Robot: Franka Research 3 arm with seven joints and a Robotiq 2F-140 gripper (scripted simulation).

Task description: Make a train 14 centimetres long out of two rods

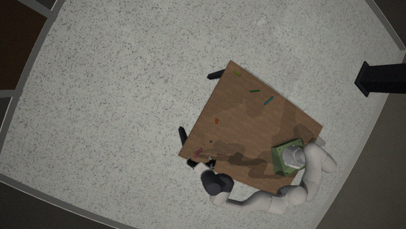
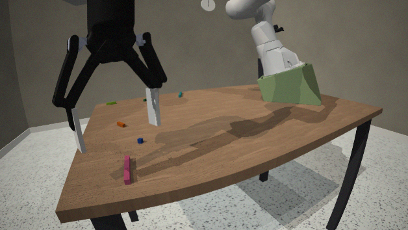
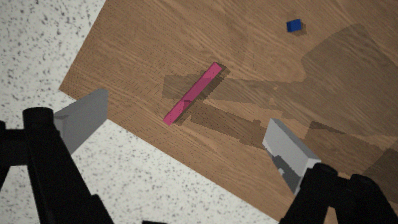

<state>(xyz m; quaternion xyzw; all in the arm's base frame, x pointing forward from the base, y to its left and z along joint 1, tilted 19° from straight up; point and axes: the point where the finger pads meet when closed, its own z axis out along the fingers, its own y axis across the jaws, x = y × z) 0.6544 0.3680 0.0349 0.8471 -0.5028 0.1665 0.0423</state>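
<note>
The lime rod is 60 mm ahead of my hand, 670 mm to the right of it and 70 mm below it. The rest, counted from my hand: pink rod 70 mm below; orange rod 10 mm ahead, 290 mm to the right, 70 mm below; blue rod 40 mm behind, 130 mm to the right, 70 mm below.
</note>
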